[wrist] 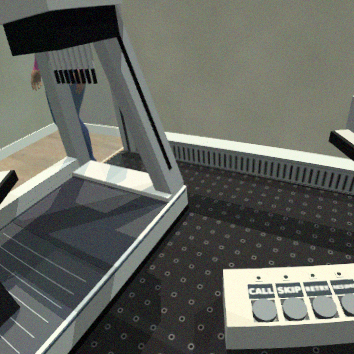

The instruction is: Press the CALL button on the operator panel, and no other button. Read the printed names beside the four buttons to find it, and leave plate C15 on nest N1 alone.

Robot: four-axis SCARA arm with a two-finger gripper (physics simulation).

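Frame: origin at the arm's base, x back, y right, z up, level; centimetres.
Where they show: gripper, between the fingertips: [171,135].
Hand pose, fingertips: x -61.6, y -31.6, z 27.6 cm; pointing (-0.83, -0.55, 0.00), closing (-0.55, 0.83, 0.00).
After its pixels a point has its place.
The cream operator panel [237,305] @(x -67.6, y -30.0, z 6.6 cm) stands at the lower right of the wrist view, partly cut off by the right edge. Its round grey buttons sit in a row below their printed names: the CALL button [265,310] @(x -68.0, y -27.3, z 6.9 cm) at the left end, then the SKIP button [295,309] @(x -69.2, y -24.6, z 6.9 cm), the RETRY button [325,307] @(x -70.5, y -21.9, z 6.9 cm) and a fourth, cut-off RESUME button [349,304] @(x -71.7, y -19.6, z 6.9 cm). My gripper [171,135] @(x -61.6, y -31.6, z 27.5 cm) is open and empty, with one finger at each side edge of the view. The panel appears below the fingers and towards the right one. Plate C15 and nest N1 do not show.
A large grey machine frame [142,115] @(x -81.7, y -49.0, z 19.5 cm) with a dark flat bed [95,220] fills the left side. A dark dotted surface [215,230] @(x -81.6, y -38.3, z 1.3 cm) surrounds the panel. A slotted rail [260,167] @(x -100.4, y -36.0, z 3.0 cm) runs along the back before a grey wall. A person [82,120] stands behind the frame.
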